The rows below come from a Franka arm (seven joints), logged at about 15 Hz.
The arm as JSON. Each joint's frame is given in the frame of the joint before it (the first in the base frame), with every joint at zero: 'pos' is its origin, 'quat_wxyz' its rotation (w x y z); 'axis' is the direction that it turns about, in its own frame. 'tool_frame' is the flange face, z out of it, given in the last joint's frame.
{
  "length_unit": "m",
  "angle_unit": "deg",
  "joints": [
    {
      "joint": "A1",
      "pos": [
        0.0,
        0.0,
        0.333
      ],
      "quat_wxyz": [
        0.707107,
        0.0,
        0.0,
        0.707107
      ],
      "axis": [
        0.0,
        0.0,
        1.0
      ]
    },
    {
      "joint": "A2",
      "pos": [
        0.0,
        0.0,
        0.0
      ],
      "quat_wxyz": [
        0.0,
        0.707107,
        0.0,
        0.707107
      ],
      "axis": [
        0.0,
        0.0,
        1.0
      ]
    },
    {
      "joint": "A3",
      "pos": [
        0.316,
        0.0,
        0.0
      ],
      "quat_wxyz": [
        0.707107,
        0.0,
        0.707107,
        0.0
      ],
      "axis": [
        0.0,
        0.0,
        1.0
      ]
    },
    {
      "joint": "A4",
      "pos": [
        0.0,
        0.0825,
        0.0
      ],
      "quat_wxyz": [
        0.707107,
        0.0,
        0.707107,
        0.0
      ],
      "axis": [
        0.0,
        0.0,
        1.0
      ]
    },
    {
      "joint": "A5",
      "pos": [
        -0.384,
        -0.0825,
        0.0
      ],
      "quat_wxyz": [
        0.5,
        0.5,
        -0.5,
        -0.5
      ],
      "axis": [
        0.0,
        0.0,
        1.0
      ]
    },
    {
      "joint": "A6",
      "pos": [
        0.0,
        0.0,
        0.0
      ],
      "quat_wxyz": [
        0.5,
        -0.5,
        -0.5,
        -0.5
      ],
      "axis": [
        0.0,
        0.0,
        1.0
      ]
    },
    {
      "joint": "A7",
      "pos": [
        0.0,
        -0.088,
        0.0
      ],
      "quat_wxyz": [
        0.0,
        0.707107,
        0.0,
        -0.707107
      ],
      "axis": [
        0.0,
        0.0,
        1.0
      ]
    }
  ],
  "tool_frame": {
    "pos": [
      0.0,
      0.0,
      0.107
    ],
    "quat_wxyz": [
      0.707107,
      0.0,
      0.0,
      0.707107
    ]
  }
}
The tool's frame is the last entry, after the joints.
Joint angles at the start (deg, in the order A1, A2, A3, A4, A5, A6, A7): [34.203, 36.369, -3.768, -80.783, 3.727, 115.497, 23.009]
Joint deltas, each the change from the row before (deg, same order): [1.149, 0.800, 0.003, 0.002, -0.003, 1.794, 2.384]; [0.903, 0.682, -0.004, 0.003, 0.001, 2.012, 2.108]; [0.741, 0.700, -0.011, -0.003, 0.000, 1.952, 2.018]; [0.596, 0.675, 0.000, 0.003, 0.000, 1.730, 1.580]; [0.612, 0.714, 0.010, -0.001, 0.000, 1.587, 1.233]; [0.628, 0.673, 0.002, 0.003, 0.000, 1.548, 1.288]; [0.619, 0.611, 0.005, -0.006, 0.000, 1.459, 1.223]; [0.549, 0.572, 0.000, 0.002, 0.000, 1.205, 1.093]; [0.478, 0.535, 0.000, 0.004, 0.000, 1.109, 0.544]
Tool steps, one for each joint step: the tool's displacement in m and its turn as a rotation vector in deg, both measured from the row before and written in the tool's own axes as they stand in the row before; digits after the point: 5 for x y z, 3 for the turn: [-0.00296, -0.01426, 0.00753, 0.320, 0.928, 1.247]; [-0.00195, -0.01148, 0.00565, 0.537, 1.207, 1.220]; [-0.00169, -0.00941, 0.00599, 0.550, 1.113, 1.296]; [-0.00166, -0.00761, 0.00597, 0.505, 0.923, 0.992]; [-0.00253, -0.00754, 0.00673, 0.441, 0.744, 0.621]; [-0.00296, -0.00750, 0.00623, 0.468, 0.735, 0.665]; [-0.00334, -0.00723, 0.00564, 0.477, 0.687, 0.606]; [-0.00336, -0.00613, 0.00546, 0.373, 0.509, 0.548]; [-0.00309, -0.00524, 0.00510, 0.347, 0.458, 0.069]
